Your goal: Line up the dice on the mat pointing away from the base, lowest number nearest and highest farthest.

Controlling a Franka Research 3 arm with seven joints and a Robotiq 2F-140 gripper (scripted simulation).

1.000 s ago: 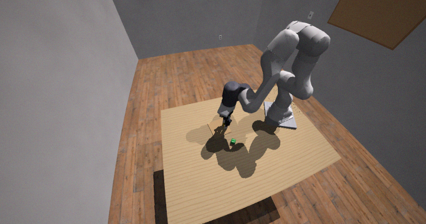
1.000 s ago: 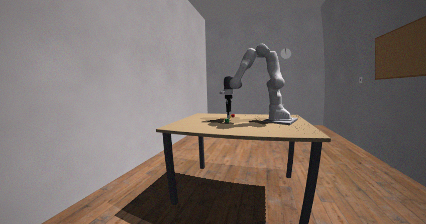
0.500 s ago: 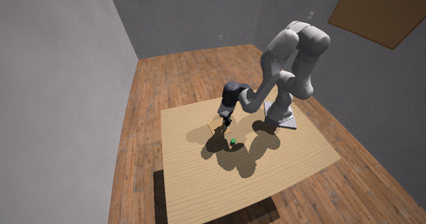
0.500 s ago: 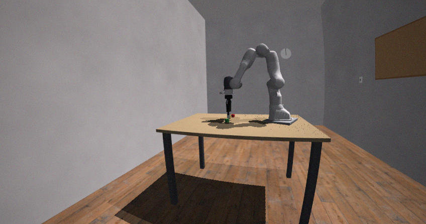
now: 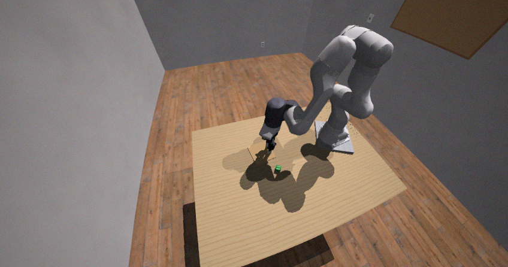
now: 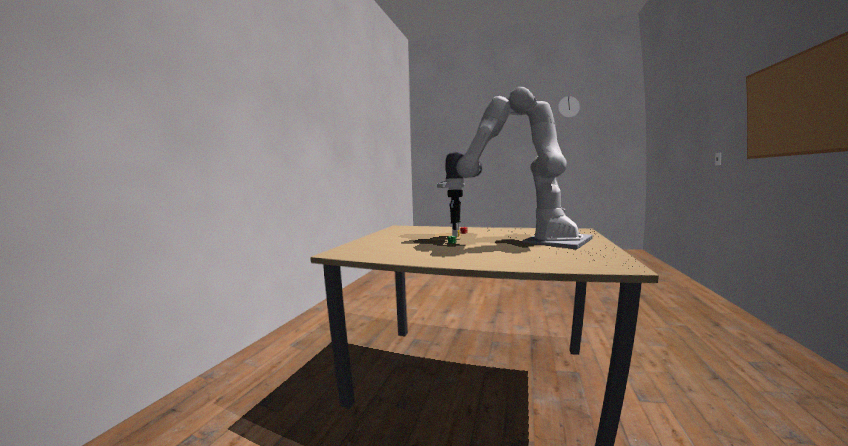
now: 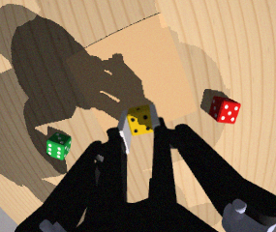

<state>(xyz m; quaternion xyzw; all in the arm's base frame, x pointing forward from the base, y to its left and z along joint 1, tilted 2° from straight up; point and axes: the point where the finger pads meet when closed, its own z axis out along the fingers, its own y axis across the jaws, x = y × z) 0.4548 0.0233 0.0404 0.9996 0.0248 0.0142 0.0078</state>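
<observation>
Right now the yellow die is 20 mm below my hand. Round my hand: green die (140 mm to the left, 30 mm behind, 20 mm below); then red die (120 mm to the right, 20 mm below, 10 mm behind); then tan mat (50 mm ahead, 40 mm below).
</observation>
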